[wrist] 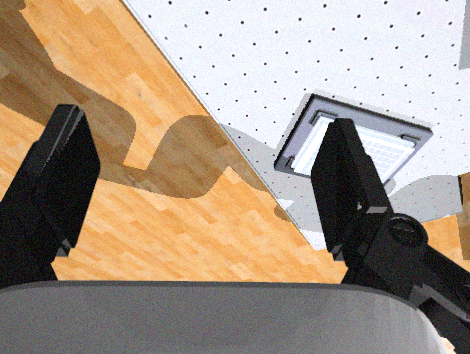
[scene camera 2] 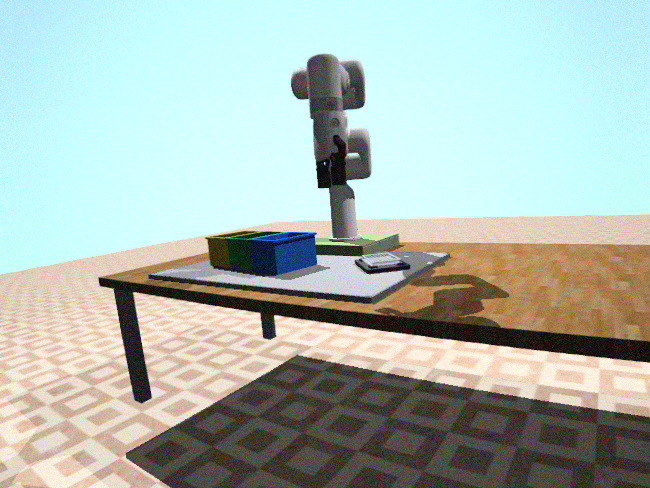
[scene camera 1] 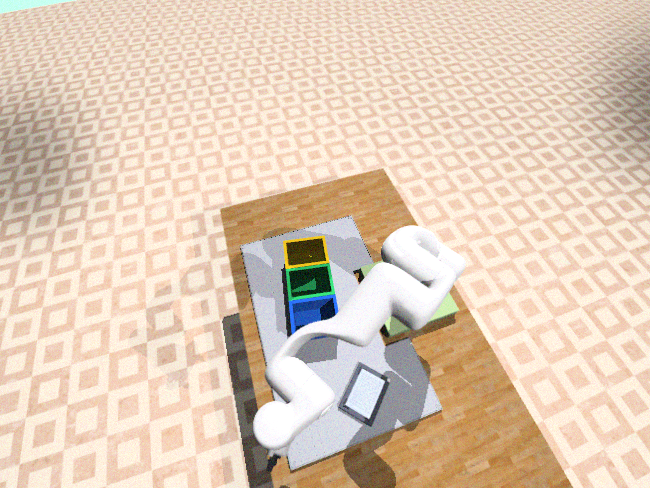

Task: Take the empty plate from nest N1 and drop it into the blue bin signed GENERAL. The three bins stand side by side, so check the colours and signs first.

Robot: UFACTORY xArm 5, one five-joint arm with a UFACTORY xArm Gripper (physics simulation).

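Places are measured from the arm's base along level axes (x ahead, y left, z up), in centimetres.
Pixels of known places: gripper, fingertip midpoint: point(wrist: 209, 141) point(scene camera 2: 331, 186); arm's base, link origin: point(scene camera 2: 345, 239).
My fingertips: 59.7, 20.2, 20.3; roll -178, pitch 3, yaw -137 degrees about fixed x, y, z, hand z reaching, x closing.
Observation:
Ahead of a thing's pixels: the offset from my fingertips to its top centre, as dx, dy, dz. Level surfaces: height alone.
A pale flat plate @(-25.8, +2.9, -21.1) point(scene camera 1: 366, 392) point(scene camera 2: 382, 259) point(wrist: 387, 152) lies in a dark grey nest @(-25.8, +2.9, -21.9) point(scene camera 1: 368, 420) point(wrist: 370, 120) on the board. No N1 label is readable. The blue bin point(scene camera 1: 298, 314) point(scene camera 2: 294, 254) stands at the near end of the row, beside the green bin point(scene camera 1: 320, 277) point(scene camera 2: 239, 254); the yellow bin point(scene camera 1: 306, 253) point(scene camera 2: 218, 253) is at the far end. No signs are readable. My gripper point(scene camera 2: 330, 175) point(wrist: 209, 141) is open and empty, high above the table and off to one side of the nest. In the wrist view its right finger covers part of the plate.
The bins and nest stand on a light grey perforated board @(dz -23.7) point(scene camera 1: 325, 438) point(scene camera 2: 341, 286) point(wrist: 240, 50) on the wooden table @(dz -25.0) point(scene camera 1: 462, 420) point(scene camera 2: 567, 283) point(wrist: 210, 240). The arm rises from a green base block point(scene camera 1: 446, 309) point(scene camera 2: 380, 243) beside the board. In scene camera 1 the arm partly covers the blue bin.

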